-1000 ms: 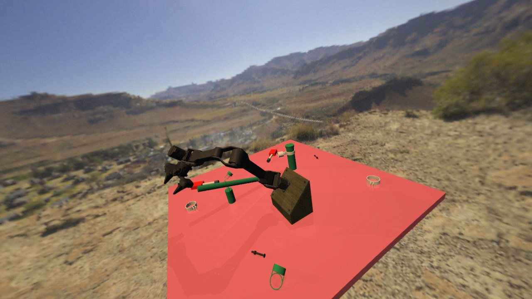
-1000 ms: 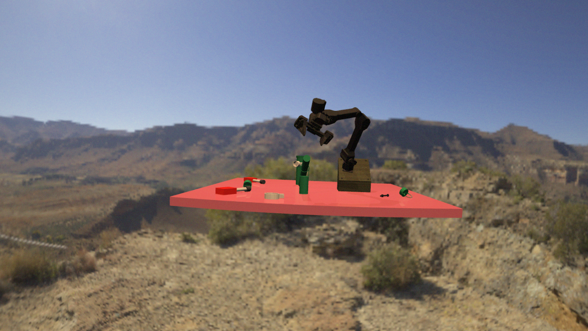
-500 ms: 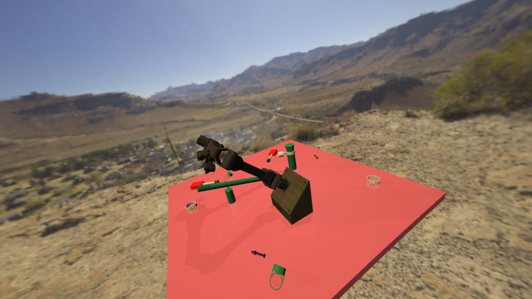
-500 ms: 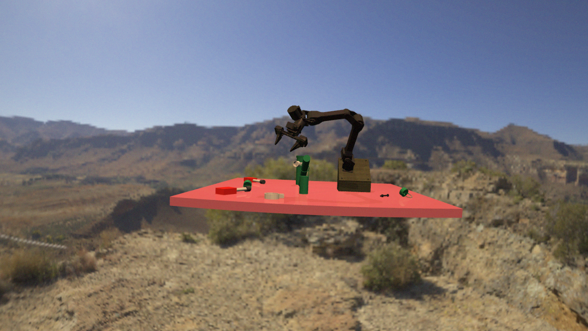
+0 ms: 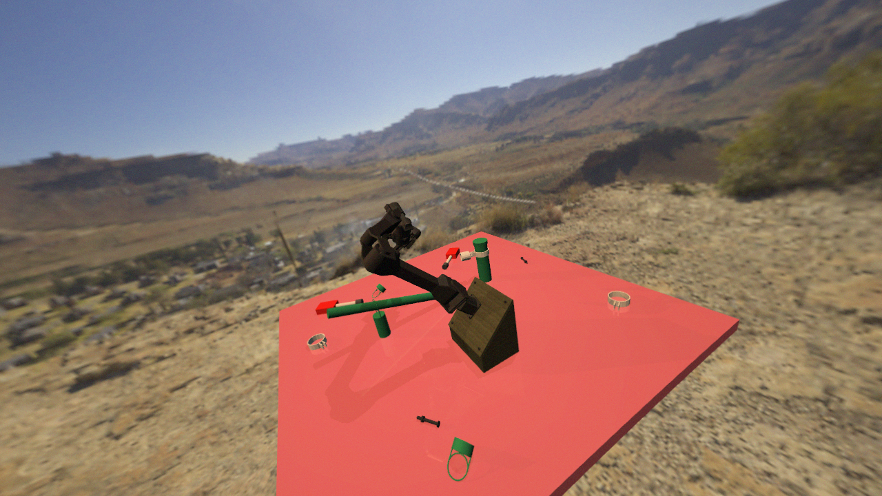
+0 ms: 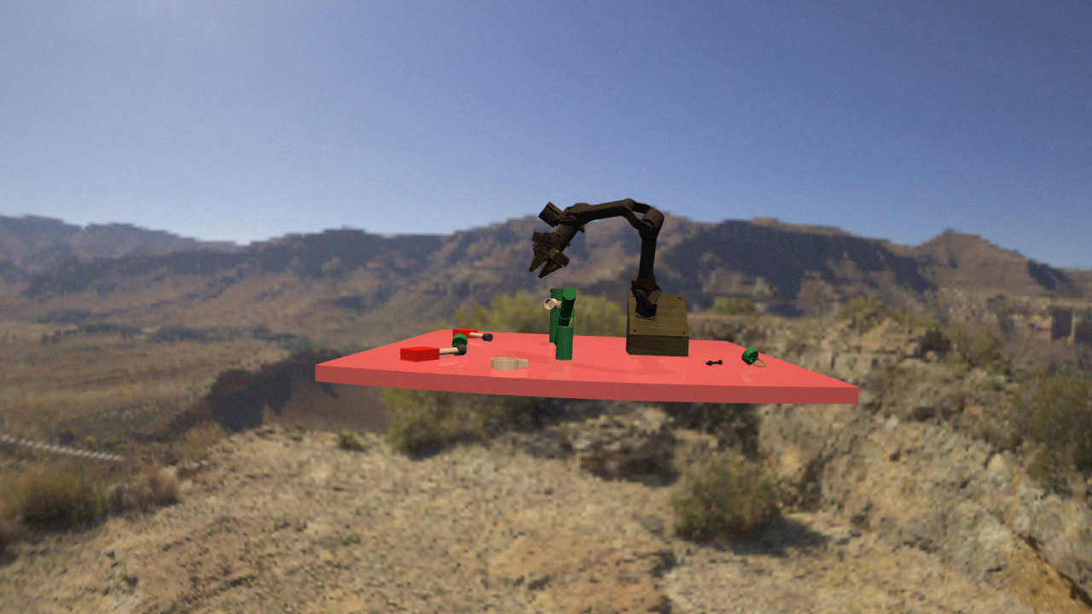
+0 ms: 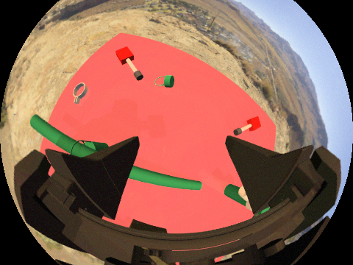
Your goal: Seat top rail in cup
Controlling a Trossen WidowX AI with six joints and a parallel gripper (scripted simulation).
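My gripper tip is 320 mm to the left of the brace band, 100 mm above it and 10 mm past it. Also, from my gripper tip: loop cap 160 mm to the left, 140 mm below, 130 mm behind.
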